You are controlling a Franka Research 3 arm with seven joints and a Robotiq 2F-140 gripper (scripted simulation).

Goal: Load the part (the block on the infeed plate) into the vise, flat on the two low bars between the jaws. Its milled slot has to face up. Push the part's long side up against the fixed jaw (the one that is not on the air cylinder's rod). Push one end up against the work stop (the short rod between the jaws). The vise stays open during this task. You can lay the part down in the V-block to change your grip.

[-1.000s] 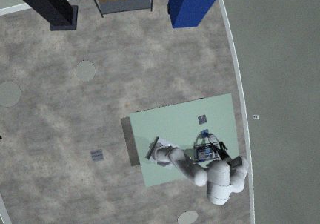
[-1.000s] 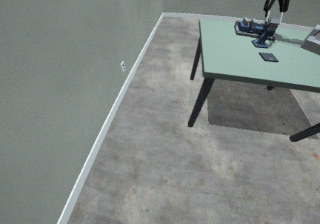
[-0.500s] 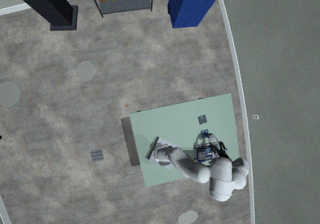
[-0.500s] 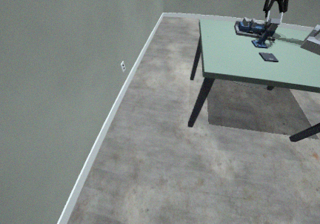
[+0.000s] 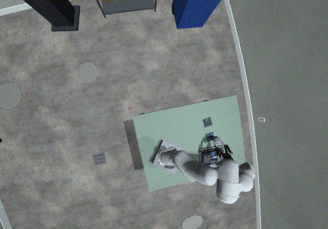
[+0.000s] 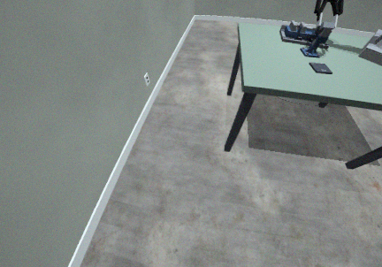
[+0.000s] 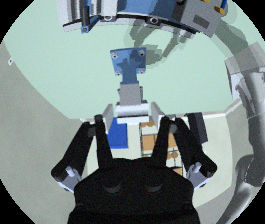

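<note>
My hand is 2 cm to the right of the part and 1 cm above it. The rest, counted from my hand: vise 19 cm to the right, 13 cm below, 2 cm ahead.
</note>
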